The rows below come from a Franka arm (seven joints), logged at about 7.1 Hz.
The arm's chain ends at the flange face. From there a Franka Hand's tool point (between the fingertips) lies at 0.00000 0.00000 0.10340 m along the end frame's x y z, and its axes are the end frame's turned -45 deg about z.
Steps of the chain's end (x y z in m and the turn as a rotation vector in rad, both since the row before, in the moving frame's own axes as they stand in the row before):
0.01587, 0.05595, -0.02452, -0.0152, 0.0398, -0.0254
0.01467, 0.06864, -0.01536, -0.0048, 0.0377, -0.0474
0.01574, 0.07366, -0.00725, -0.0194, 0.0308, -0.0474
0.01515, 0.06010, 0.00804, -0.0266, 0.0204, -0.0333
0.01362, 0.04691, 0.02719, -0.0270, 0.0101, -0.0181
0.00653, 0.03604, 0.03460, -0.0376, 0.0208, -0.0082
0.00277, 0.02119, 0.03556, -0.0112, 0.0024, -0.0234
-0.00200, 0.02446, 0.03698, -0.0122, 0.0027, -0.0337
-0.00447, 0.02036, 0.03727, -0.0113, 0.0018, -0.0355
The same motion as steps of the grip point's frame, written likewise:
-0.02649, 0.05478, -0.02461, -0.0389, 0.0174, -0.0254
-0.03568, 0.06196, -0.01543, -0.0301, 0.0233, -0.0474
-0.04004, 0.06686, -0.00732, -0.0355, 0.0081, -0.0474
-0.03218, 0.05665, 0.00798, -0.0332, -0.0044, -0.0333
-0.02475, 0.04552, 0.02715, -0.0262, -0.0120, -0.0181
-0.02208, 0.03438, 0.03450, -0.0413, -0.0119, -0.0082
-0.01366, 0.01794, 0.03555, -0.0096, -0.0062, -0.0234
-0.01939, 0.01698, 0.03697, -0.0105, -0.0067, -0.0337
-0.01823, 0.01221, 0.03726, -0.0093, -0.0067, -0.0355

